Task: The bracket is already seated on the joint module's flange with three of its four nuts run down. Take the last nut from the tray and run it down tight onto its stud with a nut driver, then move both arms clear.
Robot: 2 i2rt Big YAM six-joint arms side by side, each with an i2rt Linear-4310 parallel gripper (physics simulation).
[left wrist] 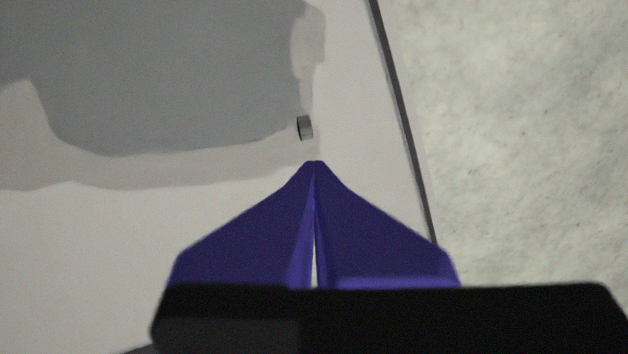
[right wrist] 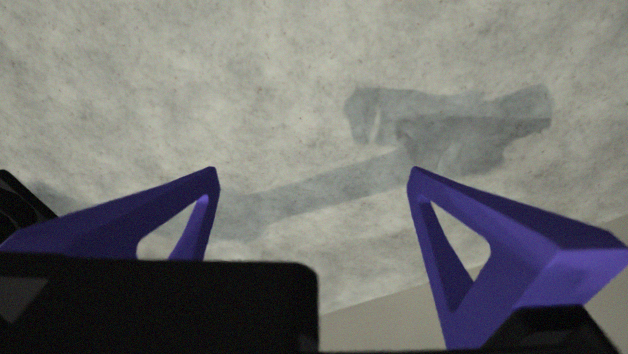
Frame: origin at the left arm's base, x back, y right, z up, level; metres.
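Where they show: left gripper, fingertip midpoint: (left wrist: 314, 175); right gripper, fingertip midpoint: (right wrist: 313, 177); right arm's base at its link origin: (right wrist: 19, 199).
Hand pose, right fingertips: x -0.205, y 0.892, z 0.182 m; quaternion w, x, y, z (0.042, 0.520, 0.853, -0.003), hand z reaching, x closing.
Observation:
Things, the pixels of their top centre, and the offset from my right fingertips. "spot": a spot on its surface instead. Level surfaces: height alone.
- small grey nut at its top centre: (left wrist: 306, 134) dx -0.042, dy -0.712, dz -0.167 m
- tray at a spot on its surface: (left wrist: 125, 225) spot: dx -0.138, dy -0.683, dz -0.178 m
- mottled light table top at its surface level: dz -0.182 m
- tray's dark edge line at a spot on its surface: (left wrist: 400, 105) spot: dx -0.008, dy -0.736, dz -0.173 m
- mottled table surface at its surface level: dz -0.182 m
A small grey nut (left wrist: 305, 128) lies on its side on the pale floor of the tray (left wrist: 125, 225), at the edge of a shadow in the left wrist view. My left gripper (left wrist: 314, 175) is shut with its blue fingertips together and nothing between them. Its tips show just below the nut in that view, apart from it. My right gripper (right wrist: 313, 177) is wide open and empty over the mottled light table top (right wrist: 250, 75). The bracket, the joint module and the nut driver do not show in these two views.
The tray's dark edge line (left wrist: 400, 105) runs down the right part of the left wrist view, with mottled table surface (left wrist: 525, 125) beyond it. Shadows of the arms fall on the tray and the table. A plain beige area (right wrist: 380, 315) shows past the table's edge in the right wrist view.

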